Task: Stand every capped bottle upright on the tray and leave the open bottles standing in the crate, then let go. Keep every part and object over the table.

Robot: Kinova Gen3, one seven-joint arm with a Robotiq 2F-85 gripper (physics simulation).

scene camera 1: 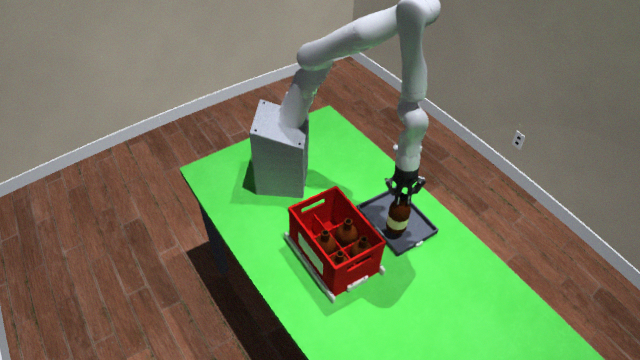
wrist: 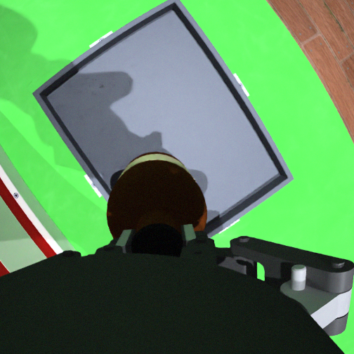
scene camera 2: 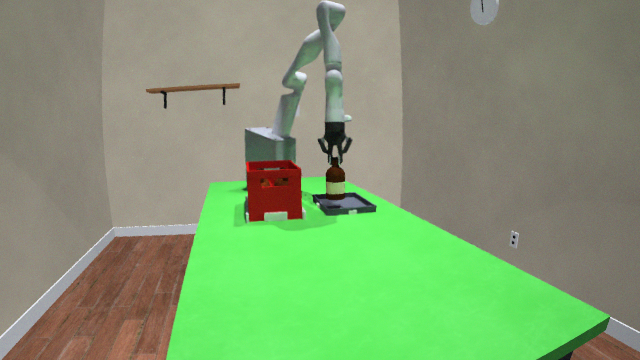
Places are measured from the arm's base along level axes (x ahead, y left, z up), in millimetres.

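Pixels of known places: gripper, fingertip midpoint: (scene camera 1: 402,202) (scene camera 2: 335,164); arm's base, link origin: (scene camera 1: 291,119) (scene camera 2: 280,134).
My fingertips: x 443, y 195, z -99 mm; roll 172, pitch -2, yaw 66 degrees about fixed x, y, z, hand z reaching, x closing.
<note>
For each thing: its middle in the pictures, then the offset to it from my fingertips. "*": a spot on its surface instead. Level surfaces: height alone.
- brown bottle with a cream label, body centre: (scene camera 1: 399,211) (scene camera 2: 335,177) 5 mm back, 2 mm left, 51 mm down
- dark grey tray, surface spot: (scene camera 1: 433,233) (scene camera 2: 370,209) * 73 mm ahead, 123 mm left, 159 mm down
- red crate, body centre: (scene camera 1: 334,240) (scene camera 2: 271,187) 20 mm back, 241 mm right, 85 mm down
- green table, surface height: 172 mm down
A brown bottle with a cream label (scene camera 1: 398,223) (scene camera 2: 335,188) (wrist: 156,200) hangs upright from my gripper (scene camera 1: 404,198) (scene camera 2: 335,159) (wrist: 159,242), which is shut on its dark top. The bottle's base is low over the dark grey tray (scene camera 1: 433,233) (scene camera 2: 371,209) (wrist: 286,179), towards the crate side. I cannot tell whether the base touches the tray floor. The red crate (scene camera 1: 356,274) (scene camera 2: 274,202) (wrist: 26,231) stands beside the tray. Several brown bottles (scene camera 1: 347,232) (scene camera 1: 326,243) (scene camera 1: 361,246) (scene camera 1: 340,258) stand in its compartments; their tops are too small to tell capped from open.
The grey robot base (scene camera 1: 279,160) (scene camera 2: 270,146) stands on the green table (scene camera 1: 450,300) (scene camera 2: 320,280) behind the crate. White pieces (scene camera 1: 358,283) (scene camera 2: 275,216) lie along the crate's foot. The table's long edge runs past the tray's far side from the crate.
</note>
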